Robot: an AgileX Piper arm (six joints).
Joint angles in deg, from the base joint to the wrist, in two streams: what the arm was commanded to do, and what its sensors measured. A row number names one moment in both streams.
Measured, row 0:
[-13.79 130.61 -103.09 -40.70 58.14 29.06]
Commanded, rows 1 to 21:
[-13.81 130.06 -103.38 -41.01 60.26 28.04]
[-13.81 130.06 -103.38 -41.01 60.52 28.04]
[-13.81 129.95 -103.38 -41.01 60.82 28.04]
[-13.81 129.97 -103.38 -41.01 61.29 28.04]
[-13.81 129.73 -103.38 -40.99 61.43 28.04]
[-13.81 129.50 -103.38 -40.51 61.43 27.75]
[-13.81 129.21 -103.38 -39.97 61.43 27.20]
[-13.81 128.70 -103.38 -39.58 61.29 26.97]
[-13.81 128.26 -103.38 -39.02 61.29 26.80]
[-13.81 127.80 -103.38 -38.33 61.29 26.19]
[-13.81 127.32 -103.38 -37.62 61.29 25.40]
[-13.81 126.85 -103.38 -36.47 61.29 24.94]
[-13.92 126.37 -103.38 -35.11 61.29 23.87]
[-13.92 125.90 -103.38 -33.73 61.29 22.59]
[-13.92 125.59 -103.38 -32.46 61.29 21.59]
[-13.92 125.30 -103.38 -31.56 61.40 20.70]
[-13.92 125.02 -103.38 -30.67 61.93 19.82]
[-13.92 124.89 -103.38 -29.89 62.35 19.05]
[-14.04 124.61 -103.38 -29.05 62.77 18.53]
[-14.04 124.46 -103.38 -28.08 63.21 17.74]
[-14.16 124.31 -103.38 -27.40 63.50 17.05]
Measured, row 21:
[-13.89 125.63 -103.09 -30.29 60.77 20.14]
